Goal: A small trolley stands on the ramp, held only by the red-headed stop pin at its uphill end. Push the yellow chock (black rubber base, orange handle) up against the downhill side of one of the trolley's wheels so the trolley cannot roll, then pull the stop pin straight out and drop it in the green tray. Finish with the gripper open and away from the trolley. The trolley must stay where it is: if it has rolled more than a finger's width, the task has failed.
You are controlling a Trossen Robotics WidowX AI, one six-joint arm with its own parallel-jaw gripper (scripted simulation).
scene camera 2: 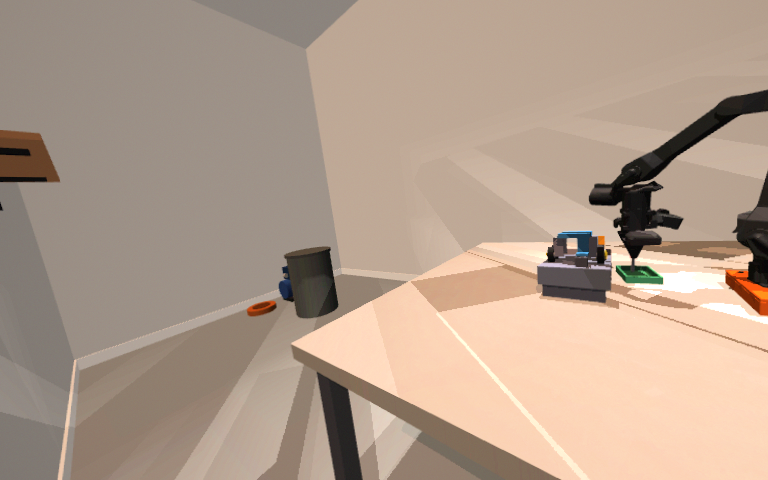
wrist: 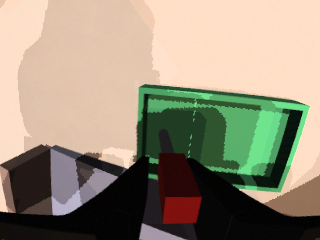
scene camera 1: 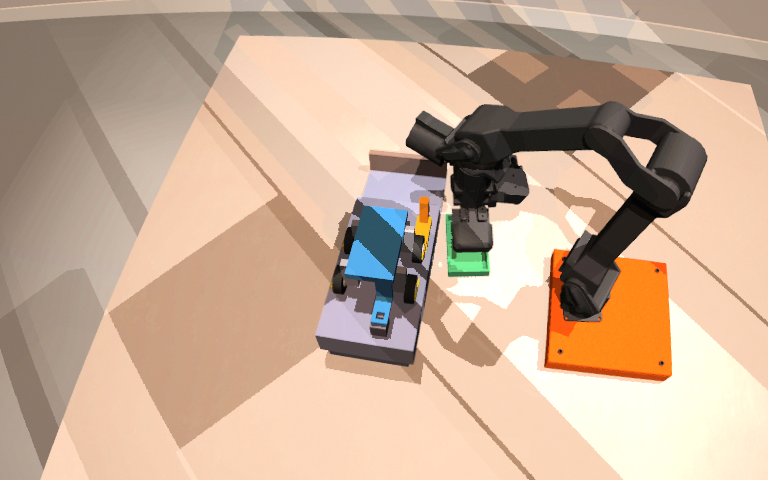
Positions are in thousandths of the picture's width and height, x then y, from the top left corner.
Labels:
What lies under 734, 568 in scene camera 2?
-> A grey ramp.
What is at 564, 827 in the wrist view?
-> A red-headed stop pin.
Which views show the blue-topped trolley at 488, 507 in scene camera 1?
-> Scene camera 2 and scene camera 1 only.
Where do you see a green tray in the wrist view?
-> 708, 573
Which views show my gripper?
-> Scene camera 2, the wrist view and scene camera 1: all of them.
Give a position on a grey ramp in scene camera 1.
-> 449, 678

